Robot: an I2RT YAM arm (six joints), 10 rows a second.
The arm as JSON. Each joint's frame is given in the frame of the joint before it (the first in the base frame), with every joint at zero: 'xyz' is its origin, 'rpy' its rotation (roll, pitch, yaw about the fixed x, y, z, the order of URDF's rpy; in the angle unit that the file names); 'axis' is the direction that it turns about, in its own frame. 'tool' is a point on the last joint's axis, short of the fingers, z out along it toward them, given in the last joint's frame.
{
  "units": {
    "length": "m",
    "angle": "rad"
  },
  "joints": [
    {
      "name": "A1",
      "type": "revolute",
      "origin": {
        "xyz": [
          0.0,
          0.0,
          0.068
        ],
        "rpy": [
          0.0,
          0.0,
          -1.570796
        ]
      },
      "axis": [
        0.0,
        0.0,
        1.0
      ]
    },
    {
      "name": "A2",
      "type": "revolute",
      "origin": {
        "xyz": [
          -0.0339,
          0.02,
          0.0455
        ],
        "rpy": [
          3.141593,
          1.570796,
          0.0
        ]
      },
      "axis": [
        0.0,
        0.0,
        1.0
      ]
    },
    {
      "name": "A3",
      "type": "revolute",
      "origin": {
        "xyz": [
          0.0,
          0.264,
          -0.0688
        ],
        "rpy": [
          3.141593,
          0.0,
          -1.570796
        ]
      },
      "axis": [
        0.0,
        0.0,
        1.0
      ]
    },
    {
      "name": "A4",
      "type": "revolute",
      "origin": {
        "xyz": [
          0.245,
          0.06,
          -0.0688
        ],
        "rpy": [
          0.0,
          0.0,
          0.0
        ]
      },
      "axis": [
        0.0,
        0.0,
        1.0
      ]
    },
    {
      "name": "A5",
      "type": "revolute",
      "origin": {
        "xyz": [
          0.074,
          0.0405,
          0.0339
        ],
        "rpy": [
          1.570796,
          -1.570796,
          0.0
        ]
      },
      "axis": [
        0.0,
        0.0,
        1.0
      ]
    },
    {
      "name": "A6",
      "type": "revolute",
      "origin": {
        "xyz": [
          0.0,
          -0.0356,
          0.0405
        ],
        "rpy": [
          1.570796,
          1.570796,
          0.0
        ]
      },
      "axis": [
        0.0,
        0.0,
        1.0
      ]
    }
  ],
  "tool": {
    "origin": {
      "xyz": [
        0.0,
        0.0,
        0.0
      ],
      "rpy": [
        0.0,
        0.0,
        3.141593
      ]
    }
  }
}
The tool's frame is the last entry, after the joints.
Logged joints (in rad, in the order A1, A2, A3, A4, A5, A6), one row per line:
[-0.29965, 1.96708, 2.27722, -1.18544, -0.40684, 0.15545]
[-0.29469, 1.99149, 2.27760, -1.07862, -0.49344, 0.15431]
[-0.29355, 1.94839, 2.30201, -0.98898, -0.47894, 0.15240]
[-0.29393, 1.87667, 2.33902, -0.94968, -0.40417, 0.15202]
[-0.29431, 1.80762, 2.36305, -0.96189, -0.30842, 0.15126]
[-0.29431, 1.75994, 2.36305, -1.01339, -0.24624, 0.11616]
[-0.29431, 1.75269, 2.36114, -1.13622, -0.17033, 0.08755]
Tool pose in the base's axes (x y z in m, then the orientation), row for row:
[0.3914, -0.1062, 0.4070, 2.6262, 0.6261, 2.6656]
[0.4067, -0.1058, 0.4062, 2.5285, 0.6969, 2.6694]
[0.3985, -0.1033, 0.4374, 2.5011, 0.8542, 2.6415]
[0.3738, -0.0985, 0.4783, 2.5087, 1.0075, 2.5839]
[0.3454, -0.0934, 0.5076, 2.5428, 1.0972, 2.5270]
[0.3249, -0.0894, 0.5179, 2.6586, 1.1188, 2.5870]
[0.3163, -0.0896, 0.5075, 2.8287, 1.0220, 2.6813]
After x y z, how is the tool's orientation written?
As angles about the fixed x, y, z axes (roll, pitch, yaw), in radians.
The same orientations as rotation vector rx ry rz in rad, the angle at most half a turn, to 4 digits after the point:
[0.3648, 2.3677, 0.4292]
[0.2790, 2.2832, 0.5091]
[0.2160, 2.1476, 0.4455]
[0.2034, 2.0210, 0.3260]
[0.2366, 1.9487, 0.2109]
[0.2442, 1.9549, 0.1275]
[0.2957, 2.0696, 0.0535]

